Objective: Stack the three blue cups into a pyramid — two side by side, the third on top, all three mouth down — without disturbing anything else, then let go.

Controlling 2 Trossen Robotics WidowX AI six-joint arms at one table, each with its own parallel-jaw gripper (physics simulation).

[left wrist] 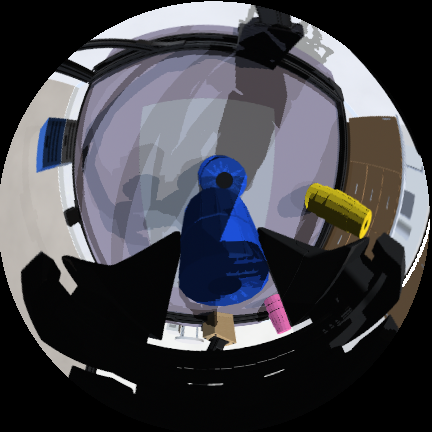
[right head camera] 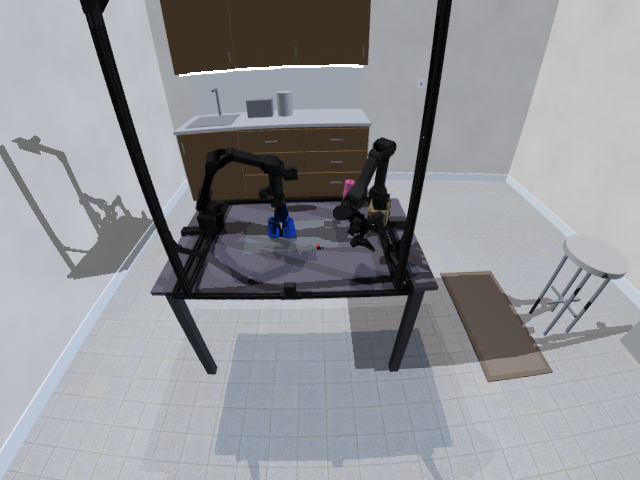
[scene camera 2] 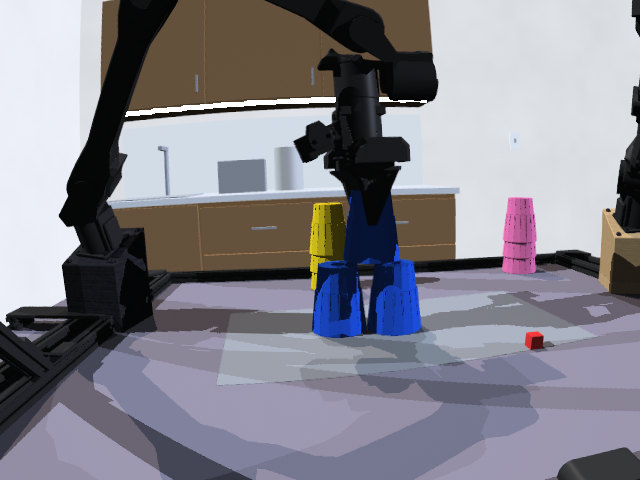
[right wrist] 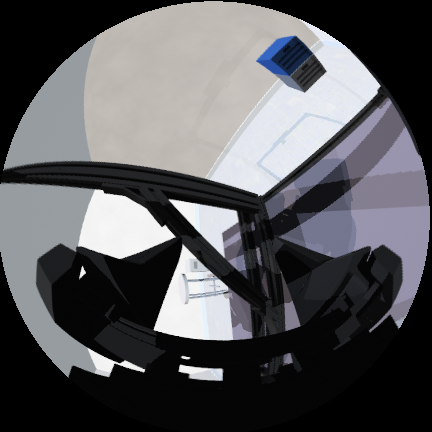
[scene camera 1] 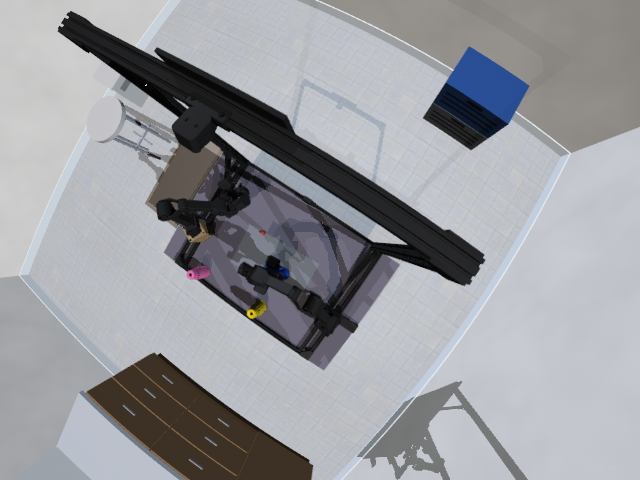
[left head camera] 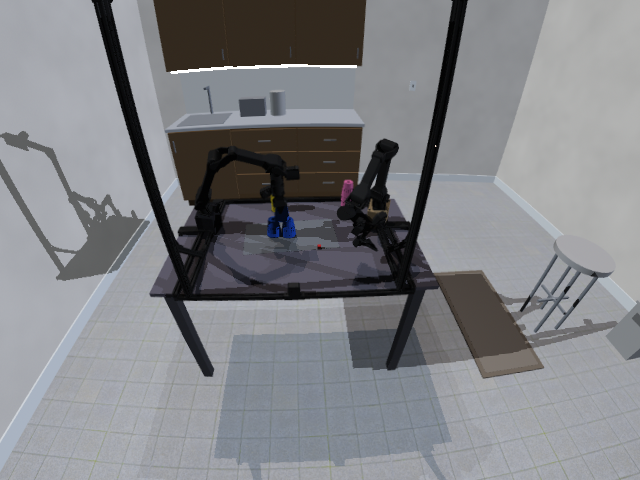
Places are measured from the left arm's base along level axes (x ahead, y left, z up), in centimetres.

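Where they show: left gripper, fingertip midpoint: [left wrist: 219, 234] [right head camera: 279, 210] [scene camera 2: 365, 223] [scene camera 1: 271, 272] [left head camera: 279, 210]; right gripper, fingertip midpoint: [right head camera: 380, 244] [right wrist: 228, 242] [scene camera 1: 235, 178] [left head camera: 383, 244]; left arm's base, link origin: [right head camera: 208, 210] [scene camera 2: 103, 245] [scene camera 1: 327, 323] [left head camera: 206, 209]; right arm's base, link origin: [left wrist: 218, 340] [right head camera: 379, 204] [scene camera 2: 634, 222] [scene camera 1: 193, 230] [left head camera: 379, 205].
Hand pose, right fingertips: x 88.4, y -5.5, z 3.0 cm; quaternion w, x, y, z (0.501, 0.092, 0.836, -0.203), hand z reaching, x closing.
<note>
Each offset is from my right fingertips to the top centre of the thing. Level surfaces: height alone.
Two blue cups stand mouth down, side by side on the pale mat {dz -14.7 cm} [scene camera 2: 268, 361]: one cup {dz -6.0, dx -54.0, dy +11.6 cm} [scene camera 2: 337, 302] [left head camera: 273, 227] on the left and one {dz -6.0, dx -46.9, dy +13.5 cm} [scene camera 2: 397, 302] [left head camera: 290, 227] on the right. My left gripper [scene camera 2: 371, 206] [left wrist: 219, 234] is shut on the third blue cup {dz +3.3, dx -49.7, dy +12.8 cm} [scene camera 2: 371, 242] [left wrist: 215, 250], upright and mouth down. Its rim is level with their tops and spans both; whether it fully rests on them is unclear. In the left wrist view the held cup hides much below it, and one lower cup [left wrist: 210, 167] shows beyond. My right gripper [right wrist: 228, 242] [left head camera: 366, 244] is open and empty at the right side.
A yellow cup stack {dz +0.4, dx -62.0, dy +33.9 cm} [scene camera 2: 327, 227] [scene camera 1: 256, 308] [left wrist: 335, 205] stands behind the blue cups. A pink cup stack {dz +0.4, dx -25.7, dy +51.8 cm} [scene camera 2: 519, 232] [scene camera 1: 199, 272] stands at the back right. A small red cube {dz -13.2, dx -29.3, dy +7.7 cm} [scene camera 2: 534, 340] [left head camera: 318, 246] lies right of the blue cups. Black frame rails edge the table.
</note>
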